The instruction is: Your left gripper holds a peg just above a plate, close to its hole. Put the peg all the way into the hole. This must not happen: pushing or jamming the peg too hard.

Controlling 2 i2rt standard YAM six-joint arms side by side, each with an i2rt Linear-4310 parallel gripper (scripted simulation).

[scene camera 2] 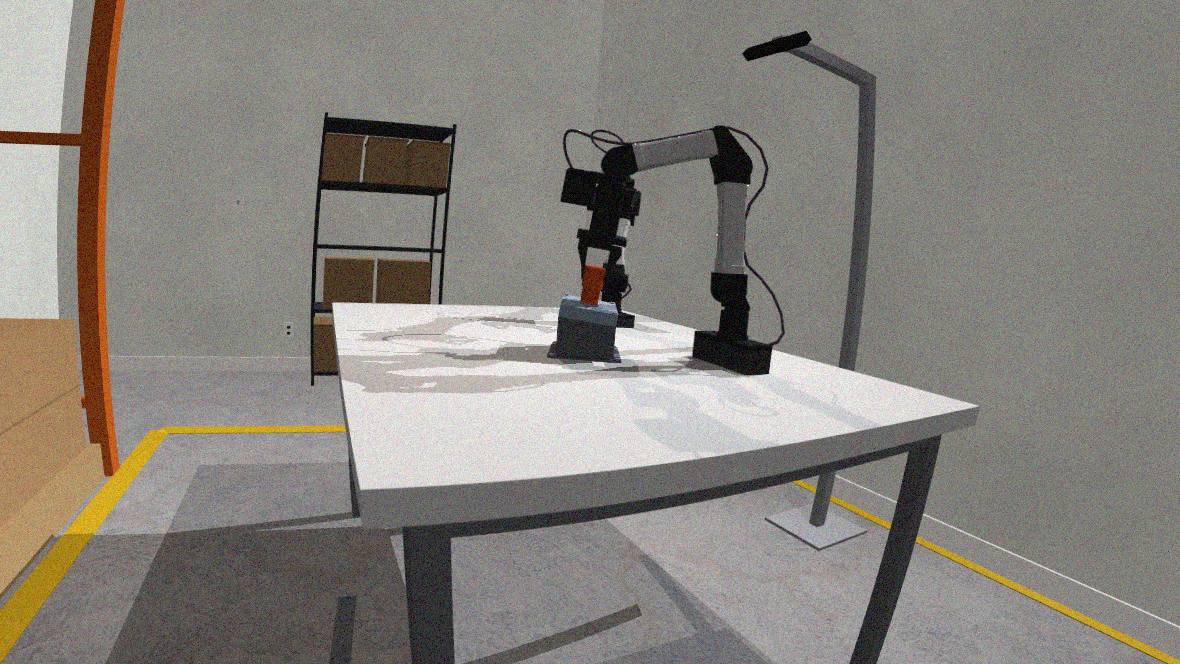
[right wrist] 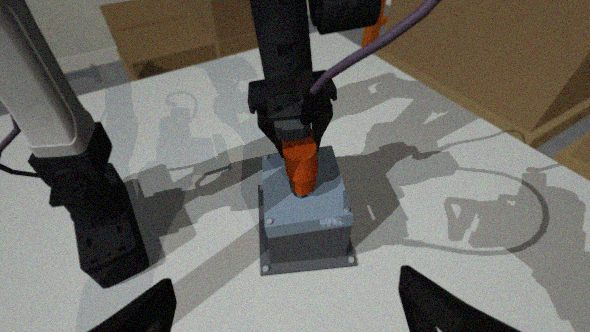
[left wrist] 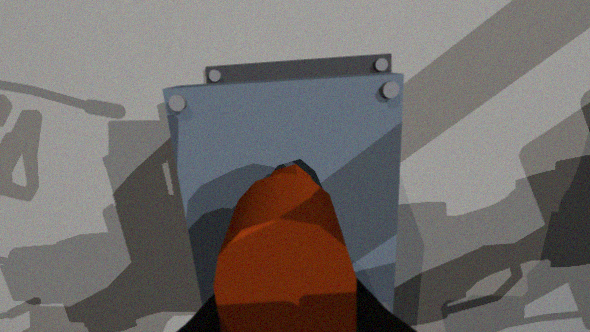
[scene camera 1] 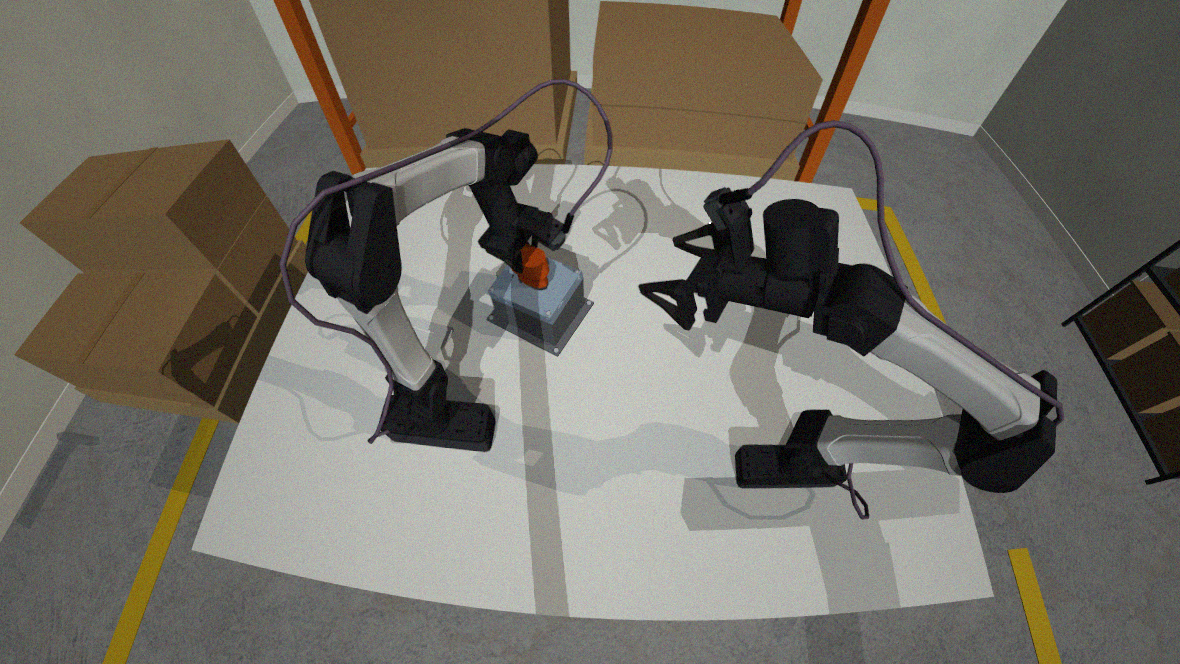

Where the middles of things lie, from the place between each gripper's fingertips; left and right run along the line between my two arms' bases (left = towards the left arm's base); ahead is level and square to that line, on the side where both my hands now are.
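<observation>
The orange peg (scene camera 1: 535, 267) is 10 mm to the right of my left hand and 20 mm lower than it. Counting from that same left hand, I find the blue-grey plate (scene camera 1: 562, 280) 10 mm to the right and 80 mm below.
As for the orange peg and my right hand (scene camera 1: 657, 264), the hand is 130 mm short of the peg, 230 mm to the right of it and 190 mm above it. The blue-grey plate is 140 mm ahead of my right hand, 220 mm to the left of it and 250 mm below it.
</observation>
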